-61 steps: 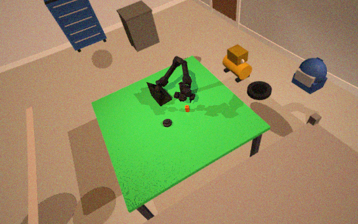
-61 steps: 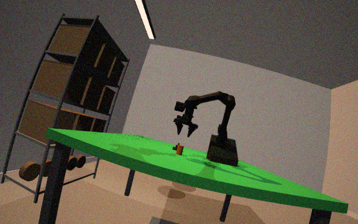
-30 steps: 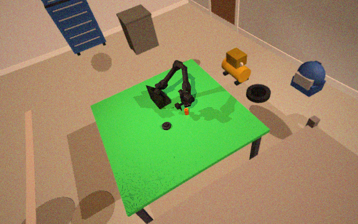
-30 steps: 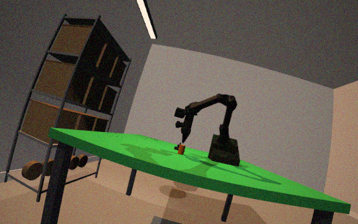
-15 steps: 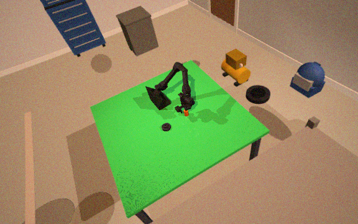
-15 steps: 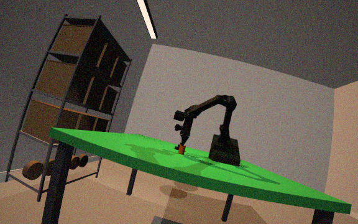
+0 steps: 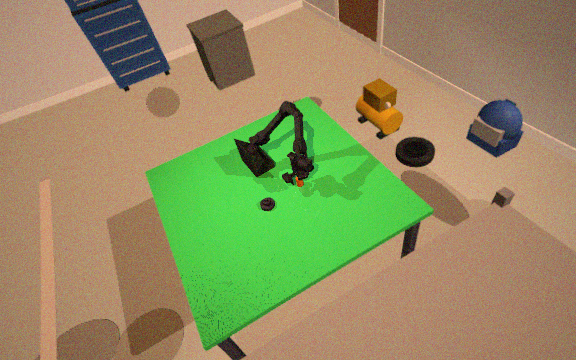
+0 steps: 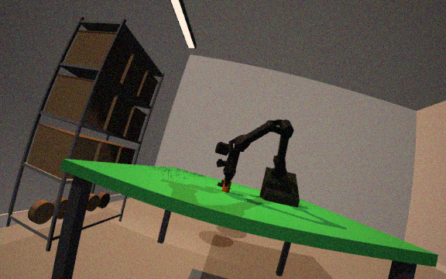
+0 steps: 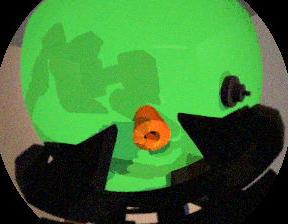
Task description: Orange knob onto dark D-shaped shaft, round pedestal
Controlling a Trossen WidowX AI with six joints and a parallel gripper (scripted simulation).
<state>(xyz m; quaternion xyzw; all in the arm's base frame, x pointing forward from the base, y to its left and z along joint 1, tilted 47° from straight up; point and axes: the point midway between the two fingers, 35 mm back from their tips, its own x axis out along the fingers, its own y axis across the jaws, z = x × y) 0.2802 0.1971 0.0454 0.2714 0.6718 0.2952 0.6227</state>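
Now: gripper tip right at the orange knob. The rest, counted from my gripper tip: short shaft: 20 mm ahead, 240 mm to the right.
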